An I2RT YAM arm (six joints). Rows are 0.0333 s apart.
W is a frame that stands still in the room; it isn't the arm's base.
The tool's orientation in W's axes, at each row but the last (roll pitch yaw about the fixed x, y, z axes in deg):
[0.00 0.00 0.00]
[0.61 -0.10 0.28]
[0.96 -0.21 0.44]
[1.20 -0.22 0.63]
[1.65 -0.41 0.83]
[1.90 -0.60 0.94]
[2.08 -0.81 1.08]
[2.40 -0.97 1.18]
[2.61 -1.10 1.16]
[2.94 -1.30 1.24]
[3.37 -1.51 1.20]
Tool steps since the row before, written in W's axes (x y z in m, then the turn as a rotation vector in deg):
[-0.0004 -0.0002 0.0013 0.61 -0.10 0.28]
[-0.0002 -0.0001 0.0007 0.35 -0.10 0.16]
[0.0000 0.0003 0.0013 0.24 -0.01 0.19]
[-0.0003 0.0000 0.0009 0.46 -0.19 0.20]
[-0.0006 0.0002 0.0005 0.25 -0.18 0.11]
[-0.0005 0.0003 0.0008 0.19 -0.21 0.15]
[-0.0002 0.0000 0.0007 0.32 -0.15 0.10]
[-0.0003 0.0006 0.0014 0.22 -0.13 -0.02]
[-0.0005 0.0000 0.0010 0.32 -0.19 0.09]
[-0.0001 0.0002 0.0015 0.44 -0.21 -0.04]
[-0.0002 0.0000 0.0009 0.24 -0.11 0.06]
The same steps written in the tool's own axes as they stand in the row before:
[-0.0004 -0.0002 0.0013 0.61 -0.10 0.28]
[-0.0002 -0.0001 0.0007 0.35 -0.10 0.16]
[0.0000 0.0003 0.0013 0.24 -0.01 0.19]
[-0.0003 0.0000 0.0009 0.46 -0.19 0.20]
[-0.0006 0.0002 0.0005 0.25 -0.18 0.11]
[-0.0005 0.0003 0.0008 0.19 -0.21 0.16]
[-0.0002 0.0000 0.0007 0.32 -0.15 0.10]
[-0.0003 0.0007 0.0014 0.22 -0.14 -0.02]
[-0.0005 0.0001 0.0010 0.32 -0.19 0.09]
[-0.0001 0.0003 0.0015 0.43 -0.22 -0.04]
[-0.0002 0.0001 0.0009 0.24 -0.11 0.06]

